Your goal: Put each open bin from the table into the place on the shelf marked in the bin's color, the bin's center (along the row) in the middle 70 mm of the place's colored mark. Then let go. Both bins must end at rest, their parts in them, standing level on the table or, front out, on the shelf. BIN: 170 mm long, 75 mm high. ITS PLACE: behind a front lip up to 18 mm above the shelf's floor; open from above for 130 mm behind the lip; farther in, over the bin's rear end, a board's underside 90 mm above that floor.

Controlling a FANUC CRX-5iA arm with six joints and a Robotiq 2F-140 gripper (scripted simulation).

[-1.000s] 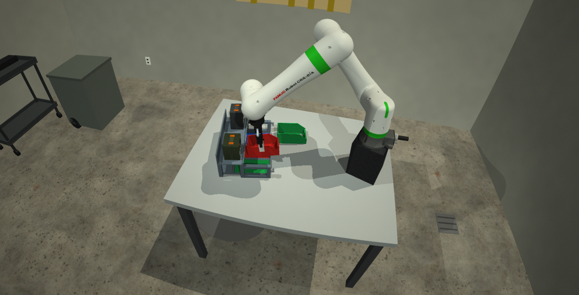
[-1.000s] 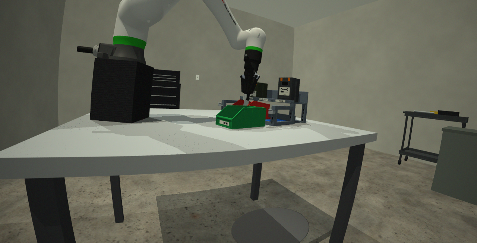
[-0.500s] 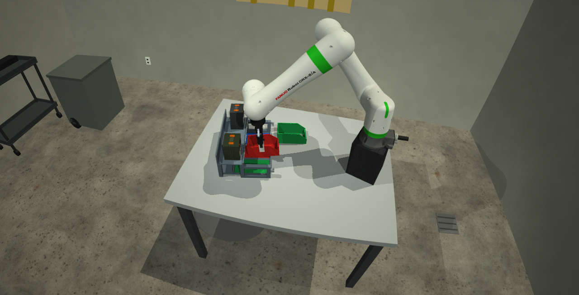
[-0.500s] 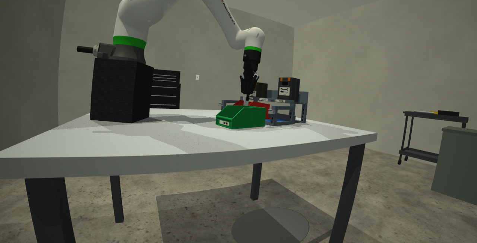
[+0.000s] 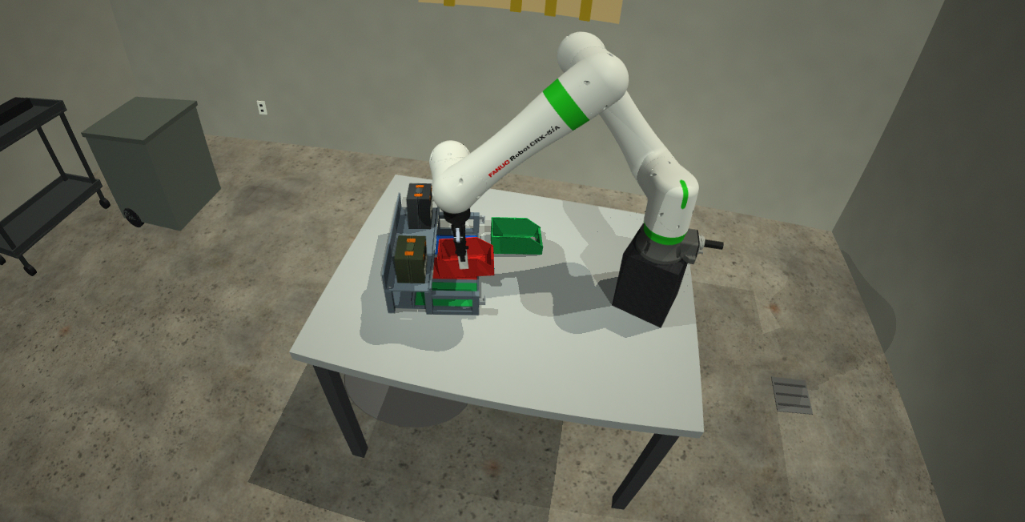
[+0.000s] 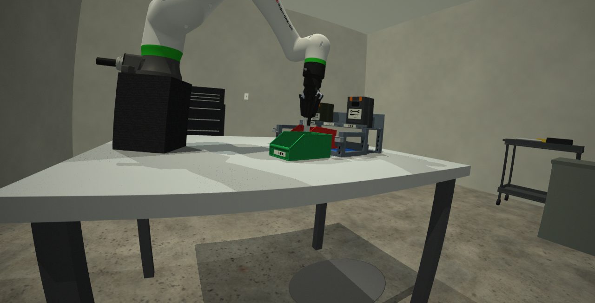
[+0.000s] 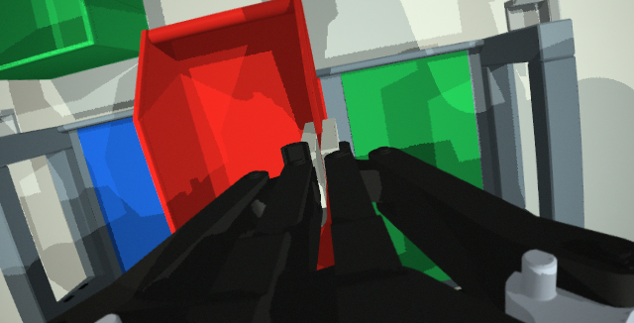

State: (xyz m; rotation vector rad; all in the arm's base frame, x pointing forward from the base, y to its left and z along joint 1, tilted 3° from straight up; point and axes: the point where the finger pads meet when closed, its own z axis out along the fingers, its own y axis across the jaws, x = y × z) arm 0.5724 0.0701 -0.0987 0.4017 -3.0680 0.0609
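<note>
The red bin lies 50 mm to the right of my hand, 40 mm below it and 10 mm ahead of it. From my hand the other things lie so: green bin (210 mm to the right, 120 mm behind, 50 mm below).
</note>
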